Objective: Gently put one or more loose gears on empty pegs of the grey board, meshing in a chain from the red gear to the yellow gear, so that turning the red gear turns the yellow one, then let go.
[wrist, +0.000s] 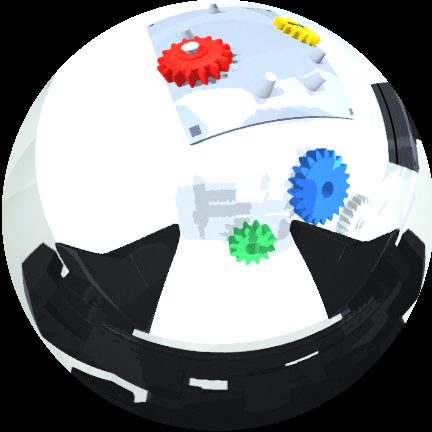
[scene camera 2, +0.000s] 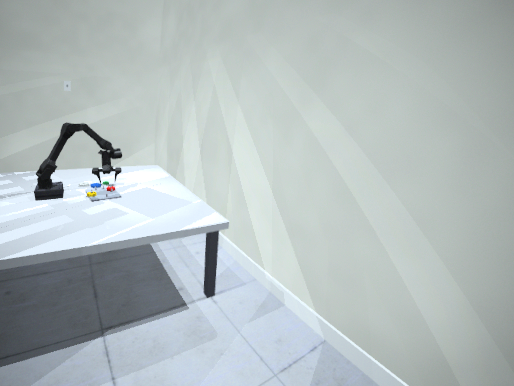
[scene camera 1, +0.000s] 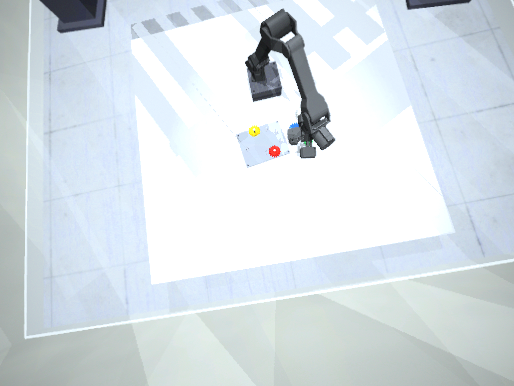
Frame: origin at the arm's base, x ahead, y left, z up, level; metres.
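Where they show: gripper, fingertip midpoint: (wrist: pixel 236 227) (scene camera 2: pixel 107 182) (scene camera 1: pixel 303 144); arm's base at its link origin: (scene camera 2: pixel 45 187) (scene camera 1: pixel 258 75).
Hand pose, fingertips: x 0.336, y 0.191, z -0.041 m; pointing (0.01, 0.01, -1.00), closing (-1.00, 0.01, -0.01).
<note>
Things, the pixels of their top centre, and the offset from my fingertips. "spot": a spot on its surface instead. Level surfaces: height alone.
- small green gear at its top centre: (wrist: pixel 253 248) dx -0.014, dy +0.020, dz +0.002 m
- larger blue gear at its top centre: (wrist: pixel 327 189) (scene camera 2: pixel 95 184) dx -0.075, dy -0.030, dz +0.002 m
- white gear at its top centre: (wrist: pixel 361 224) dx -0.155, dy +0.007, dz +0.002 m
- grey board at its top centre: (scene camera 1: pixel 262 140) (scene camera 2: pixel 101 189) dx -0.026, dy -0.187, dz +0.015 m
- red gear at a spot on its surface: (wrist: pixel 195 60) spot: dx +0.022, dy -0.122, dz +0.007 m
- yellow gear at its top centre: (scene camera 1: pixel 254 129) (scene camera 2: pixel 91 192) dx -0.082, dy -0.223, dz +0.010 m
- peg at its top centre: (wrist: pixel 270 75) dx -0.022, dy -0.102, dz +0.014 m
- white table at its surface level: dz -0.015 m
My gripper (wrist: pixel 236 227) is open and empty, with its fingers wide apart. In the wrist view a small green gear (wrist: pixel 252 243) lies on the table between the two fingertips, nearer the right one. A larger blue gear (wrist: pixel 320 186) (scene camera 2: pixel 95 185) lies beyond the right fingertip, with a white gear (wrist: pixel 356 215) beside it. The grey board (wrist: pixel 235 107) (scene camera 1: pixel 255 156) carries the red gear (wrist: pixel 195 60) (scene camera 1: pixel 274 151) (scene camera 2: pixel 111 189) on a peg and the yellow gear (wrist: pixel 297 30) (scene camera 1: pixel 254 131) (scene camera 2: pixel 91 194) at its far side. Several pegs stand bare, among them one peg (wrist: pixel 266 85) near the board's close edge.
The arm's base (scene camera 1: pixel 265 82) (scene camera 2: pixel 49 191) (wrist: pixel 395 127) stands on the white table (scene camera 1: pixel 295 215) (scene camera 2: pixel 165 210), on the yellow gear's side of the board. Bright glare hides much detail around the gears in the first scene view.
</note>
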